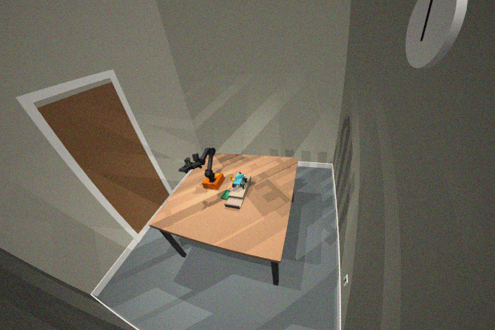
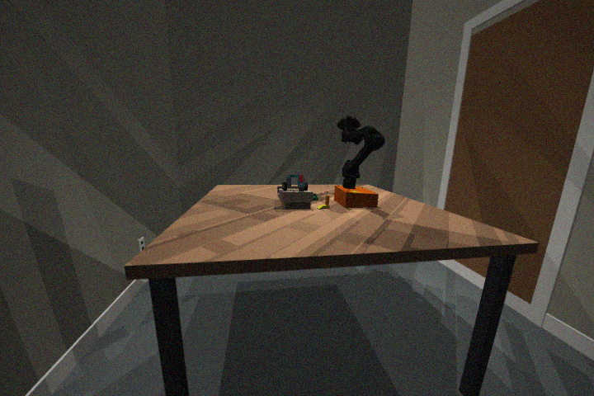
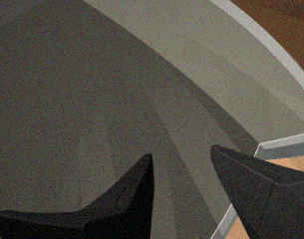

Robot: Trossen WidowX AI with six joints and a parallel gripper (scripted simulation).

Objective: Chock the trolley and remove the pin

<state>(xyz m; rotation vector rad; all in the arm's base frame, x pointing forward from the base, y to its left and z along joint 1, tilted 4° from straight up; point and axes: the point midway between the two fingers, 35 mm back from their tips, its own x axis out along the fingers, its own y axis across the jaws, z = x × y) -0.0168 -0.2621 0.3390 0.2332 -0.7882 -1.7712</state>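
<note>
Now: gripper tip 450 mm to the right of the yellow chock, 410 mm above it and 210 mm short of it. Also, from my gripper tip: red-headed stop pin (440 mm to the left, 330 mm ahead, 300 mm below); then trolley (370 mm ahead, 360 mm to the left, 320 mm below); then green tray (440 mm below, 270 mm ahead, 220 mm to the left).
</note>
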